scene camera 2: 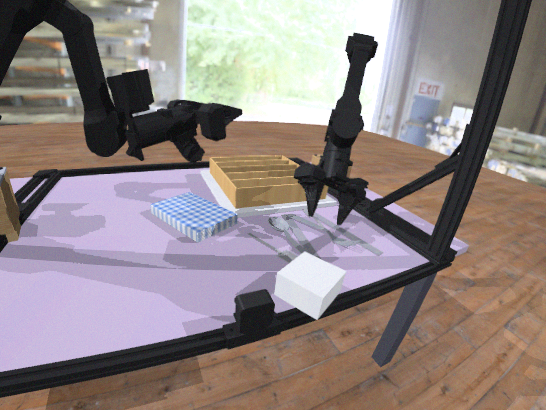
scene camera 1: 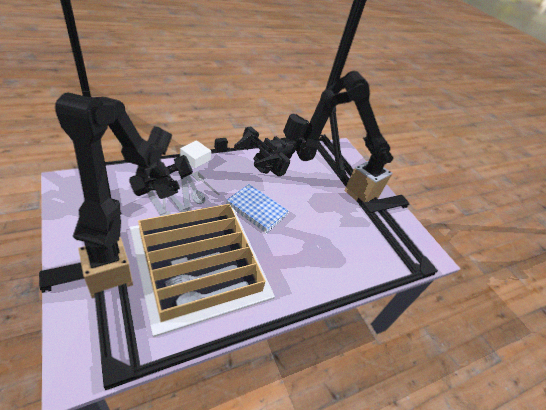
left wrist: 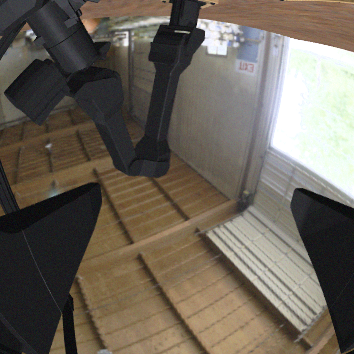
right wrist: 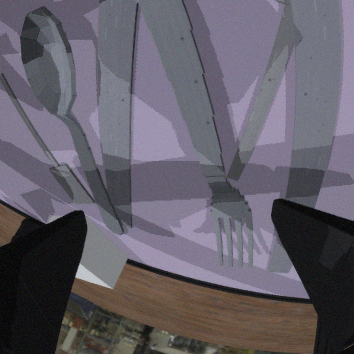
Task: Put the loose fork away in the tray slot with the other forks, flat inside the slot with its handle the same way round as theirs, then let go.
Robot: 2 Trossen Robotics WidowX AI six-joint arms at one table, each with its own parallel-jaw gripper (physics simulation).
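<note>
The loose fork (right wrist: 192, 107) (scene camera 2: 348, 243) lies on the table among other cutlery; in the right wrist view its tines point down the picture and its handle runs up. In scene camera 1 I cannot tell it apart. My right gripper (right wrist: 180, 215) (scene camera 2: 326, 218) (scene camera 1: 175, 181) is open and empty, fingers pointing down, above the cutlery. My left gripper (left wrist: 200, 195) (scene camera 2: 220, 135) (scene camera 1: 250, 152) is open and empty, raised well above the table. The wooden tray (scene camera 1: 215, 301) (scene camera 2: 270, 196) holds forks (scene camera 1: 175, 280) in the second slot from the front, tines left and handles right in scene camera 1.
Spoons (scene camera 1: 186, 298) lie in the tray's front slot. Beside the loose fork lie a loose spoon (right wrist: 47, 65), a knife (right wrist: 116, 100) and other pieces. A blue checked cloth (scene camera 1: 257, 207) (scene camera 2: 194, 216) lies near the tray. A white block (scene camera 1: 195, 154) (scene camera 2: 310, 285) (right wrist: 102, 255) shows near the table edge.
</note>
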